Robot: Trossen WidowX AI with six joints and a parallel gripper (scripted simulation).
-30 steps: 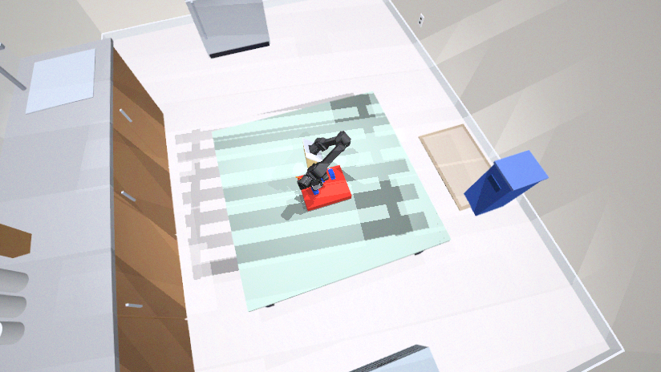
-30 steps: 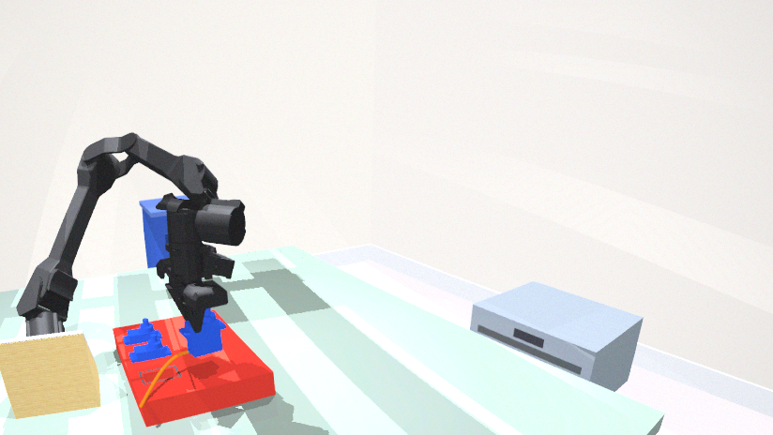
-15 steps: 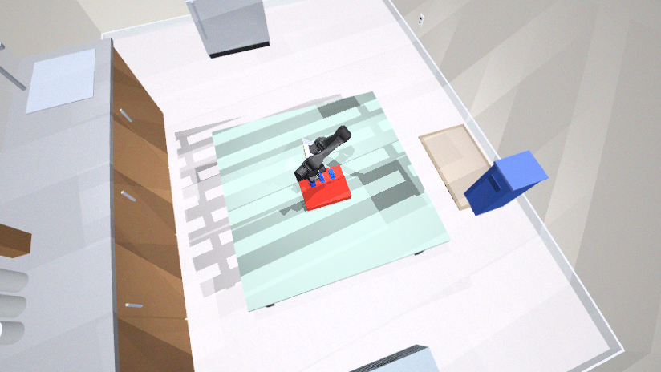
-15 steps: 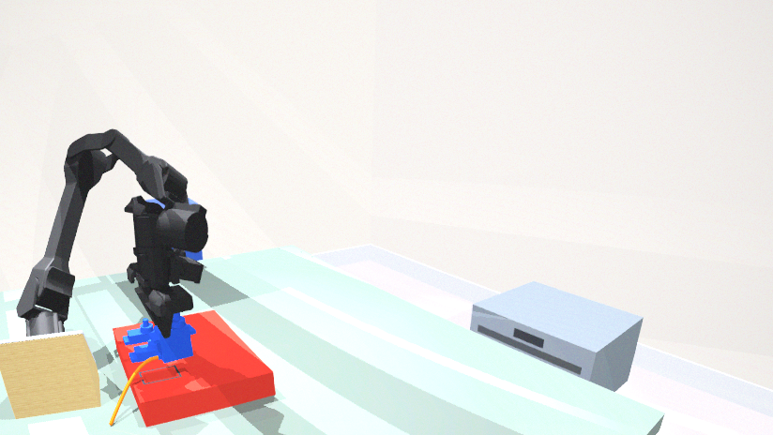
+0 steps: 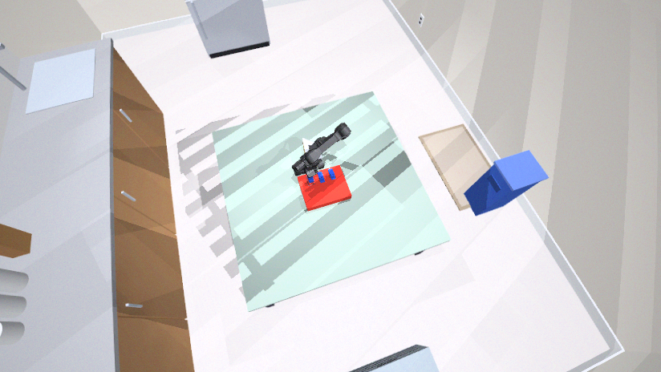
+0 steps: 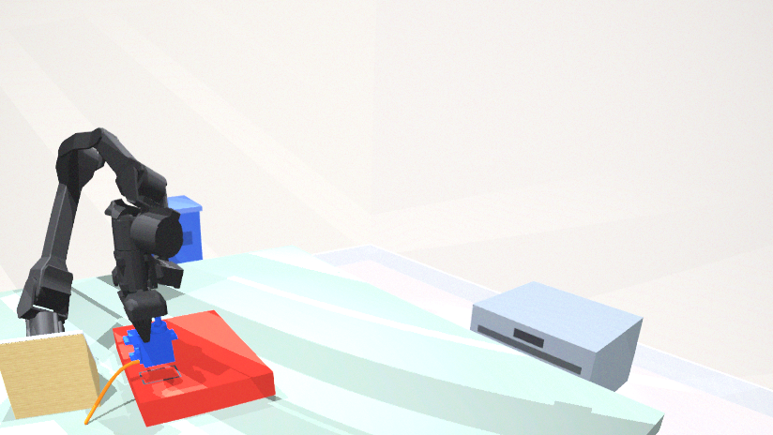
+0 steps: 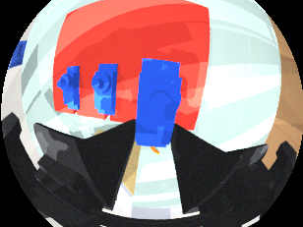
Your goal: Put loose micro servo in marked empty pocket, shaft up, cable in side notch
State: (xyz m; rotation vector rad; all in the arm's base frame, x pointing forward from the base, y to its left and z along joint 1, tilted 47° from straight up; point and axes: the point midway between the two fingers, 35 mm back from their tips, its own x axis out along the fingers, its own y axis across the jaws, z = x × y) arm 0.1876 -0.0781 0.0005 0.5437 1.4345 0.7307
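Right now the red deck is 11 cm ahead of my gripper tip, 9 cm to the left of it and 10 cm below it.
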